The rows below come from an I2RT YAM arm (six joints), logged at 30 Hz.
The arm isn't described. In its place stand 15 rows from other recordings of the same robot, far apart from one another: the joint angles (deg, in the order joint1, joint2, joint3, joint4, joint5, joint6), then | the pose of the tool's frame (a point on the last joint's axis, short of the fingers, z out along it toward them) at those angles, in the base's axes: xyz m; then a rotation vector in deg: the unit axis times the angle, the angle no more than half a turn.
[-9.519, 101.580, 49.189, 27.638, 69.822, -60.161] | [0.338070 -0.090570 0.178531 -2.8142 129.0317 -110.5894]
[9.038, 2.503, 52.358, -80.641, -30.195, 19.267] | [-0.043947 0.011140 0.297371 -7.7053 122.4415 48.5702]
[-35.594, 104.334, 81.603, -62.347, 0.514, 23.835] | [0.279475 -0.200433 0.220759 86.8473 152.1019 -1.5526]
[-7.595, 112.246, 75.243, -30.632, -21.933, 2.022] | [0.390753 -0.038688 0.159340 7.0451 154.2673 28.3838]
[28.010, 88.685, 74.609, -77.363, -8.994, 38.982] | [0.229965 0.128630 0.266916 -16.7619 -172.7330 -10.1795]
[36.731, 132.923, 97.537, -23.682, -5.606, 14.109] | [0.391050 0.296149 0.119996 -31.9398 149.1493 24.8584]
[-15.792, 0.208, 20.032, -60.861, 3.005, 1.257] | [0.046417 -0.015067 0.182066 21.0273 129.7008 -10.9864]
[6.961, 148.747, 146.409, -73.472, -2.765, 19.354] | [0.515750 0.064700 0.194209 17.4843 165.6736 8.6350]
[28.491, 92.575, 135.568, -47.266, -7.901, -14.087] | [0.242968 0.137440 0.580047 -39.9717 85.8912 17.4776]
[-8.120, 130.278, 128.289, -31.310, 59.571, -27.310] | [0.505035 -0.103064 0.315846 16.3427 123.0105 -84.1121]
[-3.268, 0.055, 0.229, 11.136, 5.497, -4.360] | [0.107755 -0.009568 0.195961 3.8602 78.7756 -10.1600]
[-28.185, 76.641, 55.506, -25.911, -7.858, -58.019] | [0.252281 -0.129665 0.258012 -39.8303 134.7680 -30.7221]
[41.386, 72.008, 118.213, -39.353, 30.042, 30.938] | [0.138408 0.098208 0.595467 17.2971 84.2093 36.9107]
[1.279, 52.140, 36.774, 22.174, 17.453, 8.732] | [0.217497 -0.005824 0.327665 19.5524 81.2135 -4.4961]
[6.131, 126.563, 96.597, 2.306, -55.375, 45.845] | [0.496937 0.082843 0.211409 4.8925 124.6998 87.6327]
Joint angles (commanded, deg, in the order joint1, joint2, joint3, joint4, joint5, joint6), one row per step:
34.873 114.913 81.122 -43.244 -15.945 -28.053
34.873 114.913 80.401 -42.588 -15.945 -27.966
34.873 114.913 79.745 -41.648 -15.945 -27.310
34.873 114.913 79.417 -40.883 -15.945 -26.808
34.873 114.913 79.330 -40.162 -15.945 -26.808
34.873 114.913 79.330 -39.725 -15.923 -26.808
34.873 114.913 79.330 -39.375 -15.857 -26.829
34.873 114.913 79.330 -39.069 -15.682 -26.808
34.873 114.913 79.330 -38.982 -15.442 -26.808
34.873 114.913 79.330 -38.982 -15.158 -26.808
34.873 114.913 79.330 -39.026 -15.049 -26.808
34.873 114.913 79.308 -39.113 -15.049 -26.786
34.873 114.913 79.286 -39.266 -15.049 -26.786
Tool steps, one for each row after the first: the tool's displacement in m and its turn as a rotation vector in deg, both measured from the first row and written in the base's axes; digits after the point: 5 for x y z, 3 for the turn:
-0.00101 -0.00070 -0.00300 -0.035 0.084 -0.082
-0.00143 -0.00100 -0.00558 0.141 0.080 -0.696
-0.00121 -0.00084 -0.00673 0.405 -0.100 -1.165
-0.00037 -0.00026 -0.00680 0.773 -0.617 -1.163
0.00030 0.00019 -0.00659 1.009 -0.985 -1.168
0.00084 0.00052 -0.00643 1.159 -1.315 -1.164
0.00137 0.00076 -0.00631 1.200 -1.655 -1.226
0.00159 0.00074 -0.00631 1.061 -1.861 -1.285
0.00170 0.00061 -0.00635 0.837 -2.020 -1.356
0.00167 0.00051 -0.00639 0.725 -2.046 -1.383
0.00148 0.00038 -0.00653 0.663 -1.950 -1.403
0.00119 0.00017 -0.00671 0.561 -1.807 -1.402

